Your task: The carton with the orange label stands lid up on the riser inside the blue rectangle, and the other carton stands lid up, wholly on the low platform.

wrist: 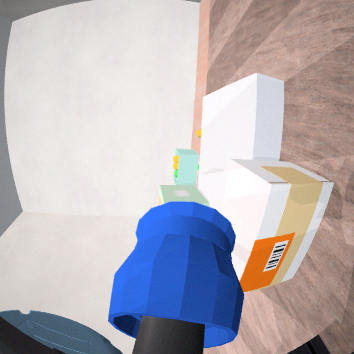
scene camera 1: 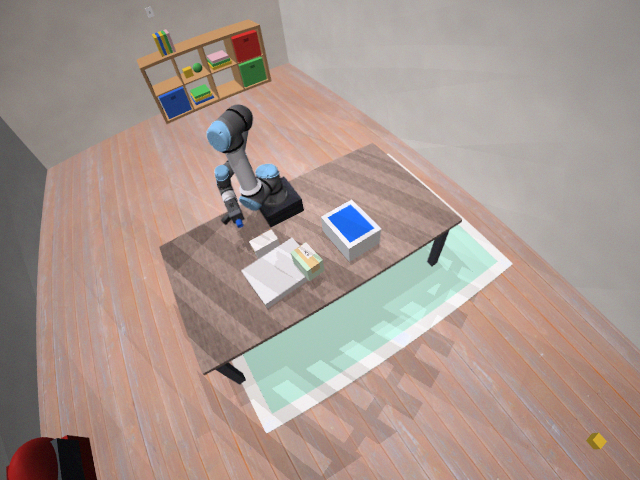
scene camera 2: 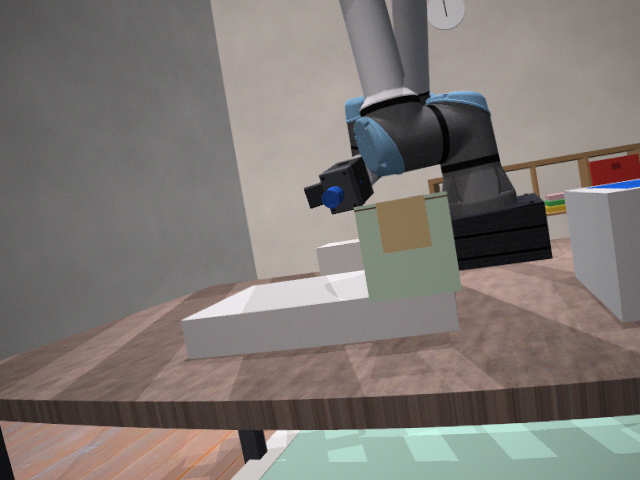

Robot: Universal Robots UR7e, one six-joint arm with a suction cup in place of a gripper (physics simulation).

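Note:
The white carton (scene camera 1: 263, 241) (scene camera 2: 338, 255) (wrist: 300, 215) lies on its side on the table behind the low platform (scene camera 1: 271, 273) (scene camera 2: 279, 330) (wrist: 270, 120). Its taped lid with the orange label (wrist: 265, 262) faces the arm. The pale green carton (scene camera 1: 307, 262) (scene camera 2: 408, 268) (wrist: 182, 194) stands lid up at the platform's right end; its base reaches slightly past the front and right edges. The riser (scene camera 1: 338, 240) (scene camera 2: 589, 242) has the blue rectangle (scene camera 1: 351, 223) (scene camera 2: 620, 184) on top. My suction cup (scene camera 1: 238, 223) (scene camera 2: 332, 197) (wrist: 185, 215) is off and empty, tilted sideways above the table's back edge, apart from both cartons.
The arm's black base (scene camera 1: 281, 204) (scene camera 2: 501, 232) stands at the table's back, between the white carton and the riser's side. A cube shelf (scene camera 1: 204, 49) stands far behind. A mint block (wrist: 187, 167) with coloured spots shows beyond the platform in the wrist view.

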